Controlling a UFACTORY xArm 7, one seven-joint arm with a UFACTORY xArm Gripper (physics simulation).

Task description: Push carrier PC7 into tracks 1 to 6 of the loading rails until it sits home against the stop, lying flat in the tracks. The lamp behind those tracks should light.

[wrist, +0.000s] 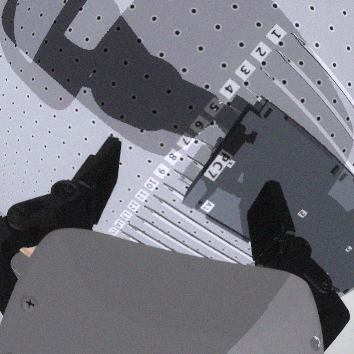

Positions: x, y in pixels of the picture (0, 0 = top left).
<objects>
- my gripper: 190, 178
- carrier PC7: 261, 145
</objects>
